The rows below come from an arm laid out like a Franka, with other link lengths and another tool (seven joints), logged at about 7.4 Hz.
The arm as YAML. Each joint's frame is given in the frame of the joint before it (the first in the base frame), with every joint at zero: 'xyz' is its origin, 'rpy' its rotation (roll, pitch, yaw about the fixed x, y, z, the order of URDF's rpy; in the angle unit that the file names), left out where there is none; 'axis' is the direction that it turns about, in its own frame. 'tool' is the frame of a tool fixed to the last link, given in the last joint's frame.
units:
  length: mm
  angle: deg
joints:
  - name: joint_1
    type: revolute
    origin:
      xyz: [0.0, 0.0, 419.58]
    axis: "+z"
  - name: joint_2
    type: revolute
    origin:
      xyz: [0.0, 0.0, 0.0]
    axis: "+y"
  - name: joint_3
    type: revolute
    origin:
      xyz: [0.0, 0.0, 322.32]
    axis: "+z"
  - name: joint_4
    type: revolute
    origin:
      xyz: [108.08, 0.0, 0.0]
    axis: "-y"
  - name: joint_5
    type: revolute
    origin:
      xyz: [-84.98, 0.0, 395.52]
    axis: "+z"
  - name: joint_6
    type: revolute
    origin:
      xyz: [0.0, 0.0, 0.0]
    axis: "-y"
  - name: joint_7
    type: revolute
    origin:
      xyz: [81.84, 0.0, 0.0]
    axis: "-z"
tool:
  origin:
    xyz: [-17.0, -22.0, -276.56]
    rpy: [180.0, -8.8, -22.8]
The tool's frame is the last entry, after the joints.
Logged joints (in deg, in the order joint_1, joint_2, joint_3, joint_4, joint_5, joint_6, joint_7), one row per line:
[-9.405, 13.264, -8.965, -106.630, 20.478, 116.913, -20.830]
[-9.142, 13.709, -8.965, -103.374, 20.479, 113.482, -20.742]
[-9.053, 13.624, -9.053, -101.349, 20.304, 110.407, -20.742]
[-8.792, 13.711, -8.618, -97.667, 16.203, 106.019, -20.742]
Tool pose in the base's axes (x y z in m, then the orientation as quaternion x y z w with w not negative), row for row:
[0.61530, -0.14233, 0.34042, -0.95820, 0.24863, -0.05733, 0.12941]
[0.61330, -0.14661, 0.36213, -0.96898, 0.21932, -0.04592, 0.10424]
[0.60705, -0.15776, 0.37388, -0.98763, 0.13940, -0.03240, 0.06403]
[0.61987, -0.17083, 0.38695, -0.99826, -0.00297, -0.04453, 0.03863]
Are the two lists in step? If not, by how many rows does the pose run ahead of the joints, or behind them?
The pose runs 2 rows ahead of the joints: the pose in row i belongs to the joints in row i + 2.
